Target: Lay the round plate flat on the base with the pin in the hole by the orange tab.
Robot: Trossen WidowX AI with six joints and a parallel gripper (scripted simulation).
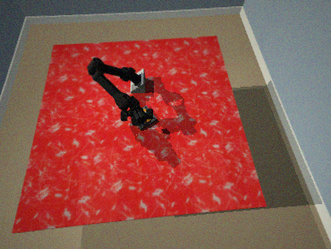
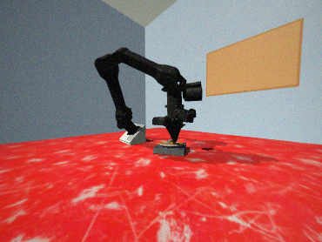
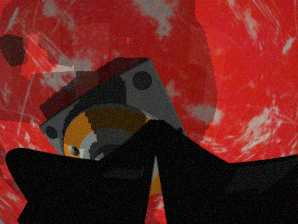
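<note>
Right now my gripper tip is 40 mm past the grey square base, 30 mm to the right of it and 20 mm above it.
</note>
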